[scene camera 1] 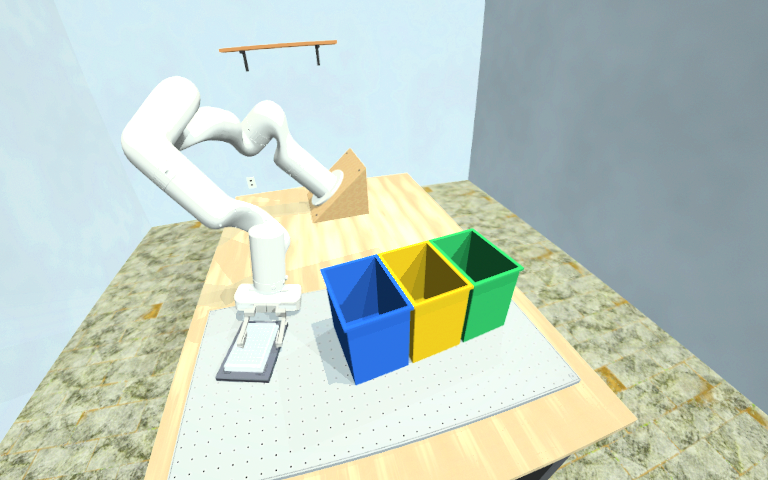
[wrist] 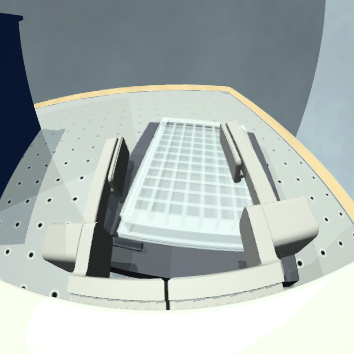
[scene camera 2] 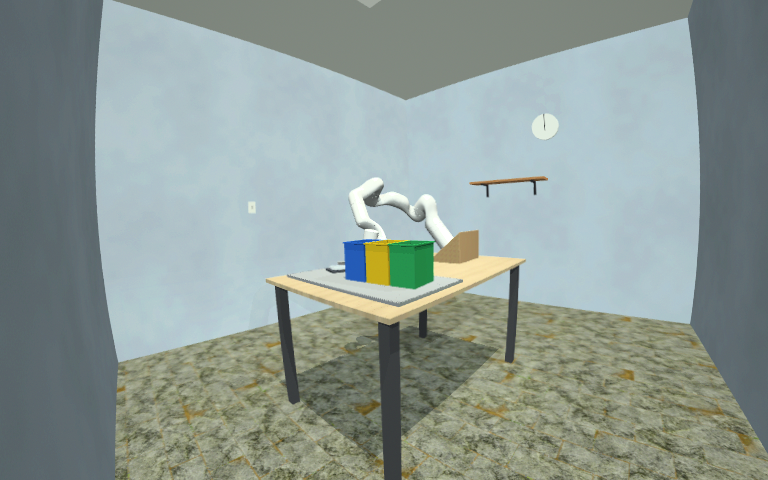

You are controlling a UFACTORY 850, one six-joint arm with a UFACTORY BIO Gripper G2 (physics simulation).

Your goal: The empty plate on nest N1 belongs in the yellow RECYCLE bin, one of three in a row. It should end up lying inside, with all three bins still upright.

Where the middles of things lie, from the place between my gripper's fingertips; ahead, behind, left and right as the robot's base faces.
Now: the pale plate [scene camera 1: 253,358] 20 mm behind my hand, 20 mm to the right of it and 10 mm below it. The rest, counted from my hand: yellow bin [scene camera 1: 439,293] 80 mm ahead, 360 mm to the left, 60 mm above; blue bin [scene camera 1: 371,314] 70 mm ahead, 230 mm to the left, 60 mm above; dark grey nest [scene camera 1: 274,352] 20 mm behind, 20 mm to the right, 30 mm below.
